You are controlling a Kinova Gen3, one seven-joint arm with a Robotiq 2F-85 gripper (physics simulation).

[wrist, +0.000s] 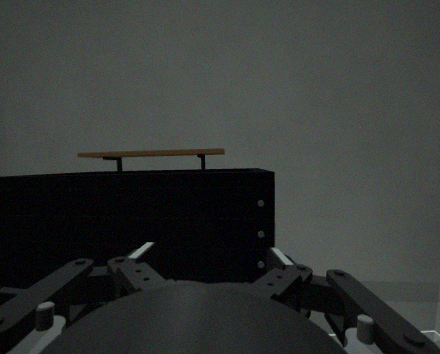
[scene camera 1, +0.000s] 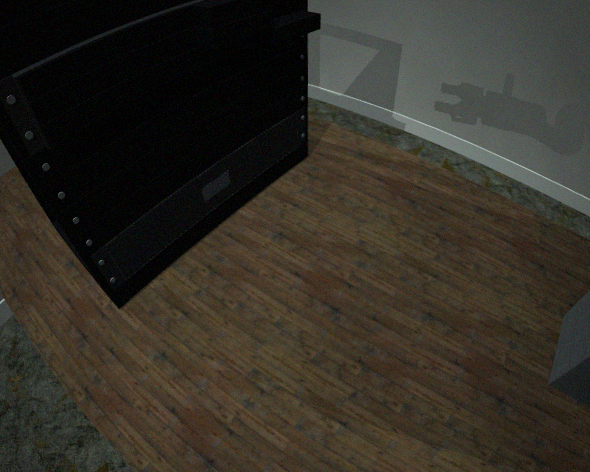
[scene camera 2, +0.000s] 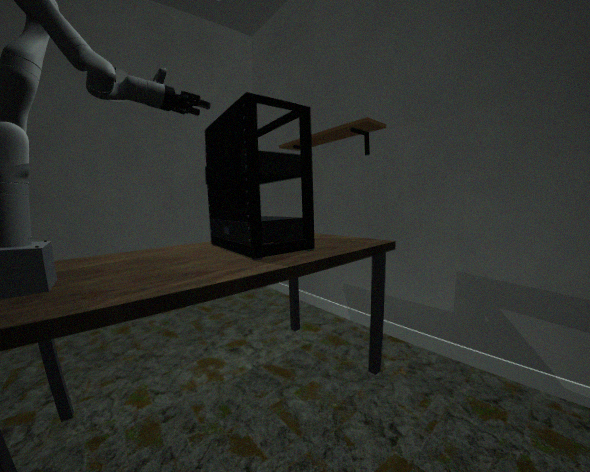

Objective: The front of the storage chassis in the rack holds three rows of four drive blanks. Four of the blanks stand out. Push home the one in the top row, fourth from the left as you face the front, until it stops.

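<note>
The black rack stands upright on the table. Its front is almost black, so rows and single drive blanks cannot be told apart. A dark block juts from its right edge in scene camera 1; I cannot tell what it is. A dark box at mid height shows through the rack's open side; it may be the storage chassis. My gripper is open and empty, in front of the rack near its top height, apart from it. In the wrist view the fingers overlap the rack's upper right front.
A lower unit with a pale label sits at the rack's bottom. A wooden shelf is on the wall behind. The arm's grey base stands on the wooden table.
</note>
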